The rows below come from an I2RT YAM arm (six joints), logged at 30 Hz.
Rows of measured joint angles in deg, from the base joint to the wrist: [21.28, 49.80, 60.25, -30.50, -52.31, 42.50]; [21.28, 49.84, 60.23, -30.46, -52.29, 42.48]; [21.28, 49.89, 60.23, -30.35, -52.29, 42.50]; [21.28, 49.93, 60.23, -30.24, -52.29, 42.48]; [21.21, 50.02, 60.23, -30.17, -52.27, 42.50]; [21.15, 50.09, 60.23, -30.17, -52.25, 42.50]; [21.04, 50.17, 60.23, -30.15, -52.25, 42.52]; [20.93, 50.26, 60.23, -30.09, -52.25, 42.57]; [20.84, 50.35, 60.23, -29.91, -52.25, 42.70]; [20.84, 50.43, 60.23, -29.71, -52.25, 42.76]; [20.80, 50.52, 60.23, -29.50, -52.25, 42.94]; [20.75, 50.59, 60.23, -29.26, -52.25, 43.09]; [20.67, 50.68, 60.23, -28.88, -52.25, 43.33]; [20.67, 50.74, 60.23, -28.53, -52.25, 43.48]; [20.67, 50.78, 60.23, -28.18, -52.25, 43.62]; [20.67, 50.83, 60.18, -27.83, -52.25, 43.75]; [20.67, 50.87, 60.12, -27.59, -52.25, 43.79]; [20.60, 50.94, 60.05, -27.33, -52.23, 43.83]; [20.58, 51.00, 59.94, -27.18, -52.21, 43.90]
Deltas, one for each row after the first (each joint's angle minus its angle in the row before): [0.00, 0.04, -0.02, 0.04, 0.02, -0.02]; [0.00, 0.05, 0.00, 0.11, 0.00, 0.02]; [0.00, 0.04, 0.00, 0.11, 0.00, -0.02]; [-0.07, 0.09, 0.00, 0.07, 0.02, 0.02]; [-0.06, 0.07, 0.00, 0.00, 0.02, 0.00]; [-0.11, 0.08, 0.00, 0.02, 0.00, 0.02]; [-0.11, 0.09, 0.00, 0.06, 0.00, 0.05]; [-0.09, 0.09, 0.00, 0.18, 0.00, 0.13]; [0.00, 0.08, 0.00, 0.20, 0.00, 0.06]; [-0.04, 0.09, 0.00, 0.21, 0.00, 0.18]; [-0.05, 0.07, 0.00, 0.24, 0.00, 0.15]; [-0.08, 0.09, 0.00, 0.38, 0.00, 0.24]; [0.00, 0.06, 0.00, 0.35, 0.00, 0.15]; [0.00, 0.04, 0.00, 0.35, 0.00, 0.14]; [0.00, 0.05, -0.05, 0.35, 0.00, 0.13]; [0.00, 0.04, -0.06, 0.24, 0.00, 0.04]; [-0.07, 0.07, -0.07, 0.26, 0.02, 0.04]; [-0.02, 0.06, -0.11, 0.15, 0.02, 0.07]
